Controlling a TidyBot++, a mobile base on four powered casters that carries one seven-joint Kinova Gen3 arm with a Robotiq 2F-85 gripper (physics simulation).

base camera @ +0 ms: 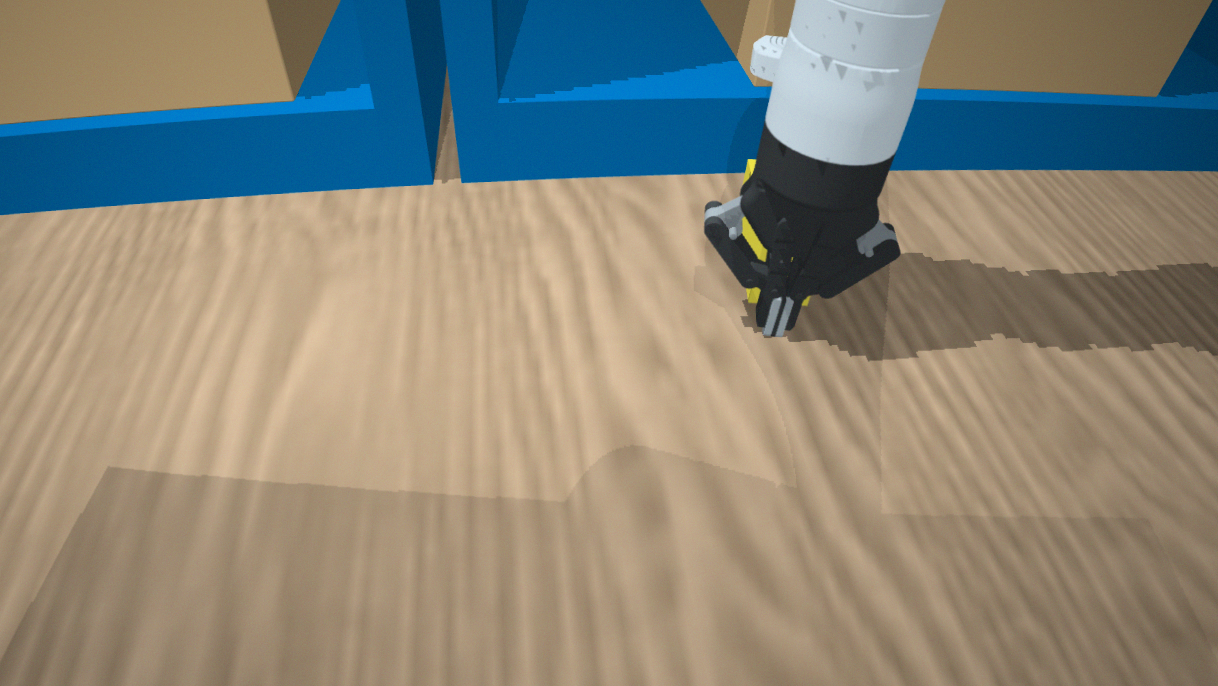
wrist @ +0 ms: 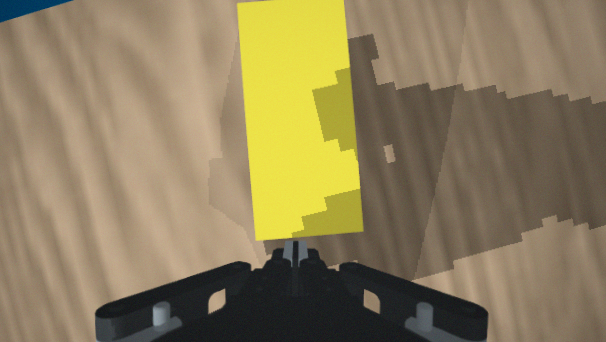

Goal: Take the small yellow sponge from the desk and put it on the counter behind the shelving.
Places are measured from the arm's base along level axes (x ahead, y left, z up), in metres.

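Pixels of known places: gripper, fingertip midpoint: (base camera: 771, 328) (wrist: 295, 255).
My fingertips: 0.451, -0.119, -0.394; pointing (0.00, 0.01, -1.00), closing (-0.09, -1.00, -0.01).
Behind a point stands the place of what it marks, as x, y, z.
The yellow sponge (base camera: 754, 236) @[0.506, -0.105, -0.355] (wrist: 290, 120) @[0.528, -0.124, -0.334] lies on the wood-grained surface (base camera: 426, 357) @[0.408, 0.120, -0.396] (wrist: 100, 150) @[0.530, 0.006, -0.396]. In the base view it is mostly hidden behind my gripper. In the wrist view its long side runs away from the fingers, and its far end is cut off by the top edge. My gripper (base camera: 776, 318) @[0.451, -0.119, -0.394] (wrist: 295, 255) @[0.451, -0.119, -0.394] is shut with nothing between the fingertips. The tips are together just beyond the sponge's near end, in front of it in the base view. Whether they touch it I cannot tell. The counter does not show clearly.
Blue shelving (base camera: 596, 140) @[0.636, 0.017, -0.358] runs along the back in the base view, with a narrow gap between two units. Tan boxes (base camera: 127, 55) @[0.596, 0.389, -0.270] (base camera: 1048, 46) @[0.722, -0.398, -0.273] stand in it. A blue edge (wrist: 25, 7) @[0.630, 0.050, -0.391] shows at the wrist view's top left. Shadows fall right of the sponge.
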